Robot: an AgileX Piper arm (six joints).
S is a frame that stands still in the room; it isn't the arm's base.
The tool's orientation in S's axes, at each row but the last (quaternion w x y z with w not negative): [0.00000, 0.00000, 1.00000, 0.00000]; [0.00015, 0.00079, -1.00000, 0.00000]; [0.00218, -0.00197, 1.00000, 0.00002]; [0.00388, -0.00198, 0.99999, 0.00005]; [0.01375, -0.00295, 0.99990, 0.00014]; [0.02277, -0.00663, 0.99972, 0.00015]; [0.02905, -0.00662, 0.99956, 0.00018]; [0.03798, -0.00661, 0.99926, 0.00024]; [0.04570, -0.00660, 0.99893, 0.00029]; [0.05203, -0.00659, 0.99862, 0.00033]
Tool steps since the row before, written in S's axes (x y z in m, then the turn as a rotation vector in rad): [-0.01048, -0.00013, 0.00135, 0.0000, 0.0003, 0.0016]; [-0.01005, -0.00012, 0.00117, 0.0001, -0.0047, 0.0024]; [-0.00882, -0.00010, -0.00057, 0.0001, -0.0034, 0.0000]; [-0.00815, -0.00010, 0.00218, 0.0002, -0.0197, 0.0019]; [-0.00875, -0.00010, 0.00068, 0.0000, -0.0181, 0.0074]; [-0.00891, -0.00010, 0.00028, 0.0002, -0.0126, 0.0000]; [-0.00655, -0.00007, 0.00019, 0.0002, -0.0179, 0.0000]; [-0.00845, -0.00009, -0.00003, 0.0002, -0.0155, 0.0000]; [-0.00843, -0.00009, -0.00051, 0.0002, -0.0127, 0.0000]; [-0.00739, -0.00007, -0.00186, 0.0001, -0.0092, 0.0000]
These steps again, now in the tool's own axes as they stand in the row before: [0.01048, -0.00013, -0.00135, 0.0000, 0.0003, -0.0016]; [0.01005, -0.00010, -0.00117, -0.0001, -0.0047, -0.0024]; [0.00882, -0.00007, 0.00053, -0.0001, -0.0034, 0.0000]; [0.00813, -0.00007, -0.00224, -0.0001, -0.0197, -0.0019]; [0.00873, -0.00005, -0.00092, -0.0001, -0.0181, -0.0074]; [0.00889, 0.00002, -0.00069, 0.0000, -0.0126, 0.0000]; [0.00653, 0.00002, -0.00057, 0.0000, -0.0179, 0.0000]; [0.00843, 0.00002, -0.00061, 0.0000, -0.0155, 0.0000]; [0.00844, 0.00002, -0.00026, 0.0000, -0.0127, 0.0000]; [0.00754, 0.00003, 0.00108, 0.0000, -0.0092, 0.0000]
